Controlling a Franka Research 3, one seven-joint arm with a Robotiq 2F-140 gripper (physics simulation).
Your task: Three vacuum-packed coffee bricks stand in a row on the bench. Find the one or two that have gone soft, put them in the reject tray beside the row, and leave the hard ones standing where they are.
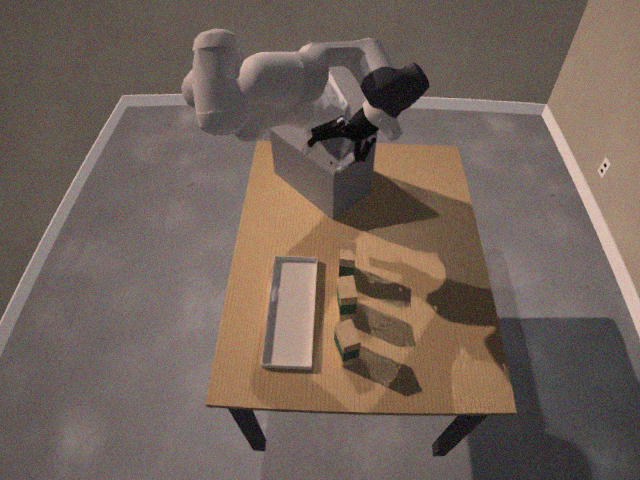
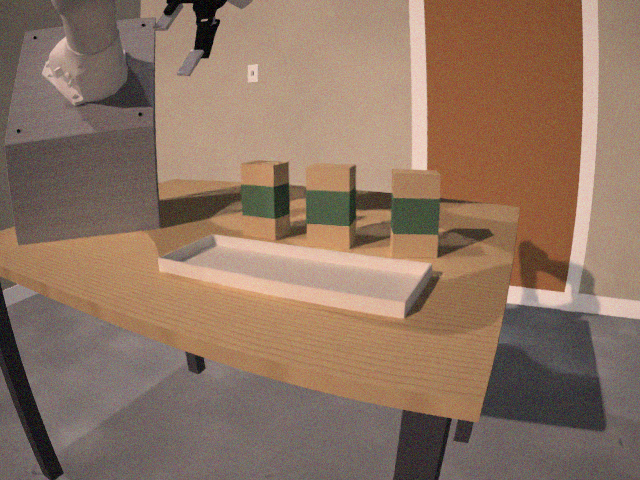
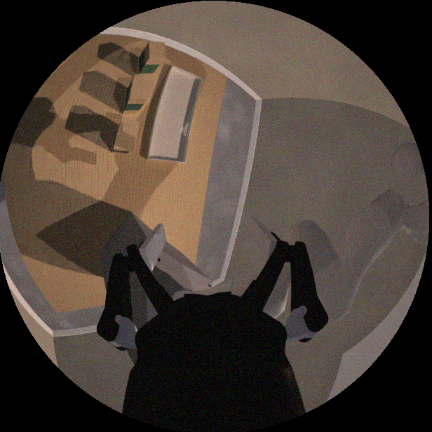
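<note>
Three tan coffee bricks with green bands stand upright in a row: the one nearest the robot base (image 1: pixel 347 255) (image 2: pixel 265 200) (image 3: pixel 128 131), the middle one (image 1: pixel 346 289) (image 2: pixel 330 206) (image 3: pixel 142 91) and the one farthest from the base (image 1: pixel 348 334) (image 2: pixel 415 212) (image 3: pixel 153 54). They stand apart from each other, and which are soft cannot be told by look. The white reject tray (image 1: pixel 293 320) (image 2: pixel 289 268) (image 3: pixel 174 115) lies beside the row and holds no brick. My gripper (image 1: pixel 324 157) (image 2: pixel 177 42) (image 3: pixel 207 229) is open and empty, high near the robot base, well away from the bricks.
The grey pedestal block (image 1: pixel 302 178) (image 2: pixel 85 188) stands at the base end of the wooden bench (image 1: pixel 258 227) (image 2: pixel 289 346) (image 3: pixel 192 200). The arm (image 1: pixel 279 77) reaches above it. Dark shadows fall across the bench beside the bricks, on the side away from the tray.
</note>
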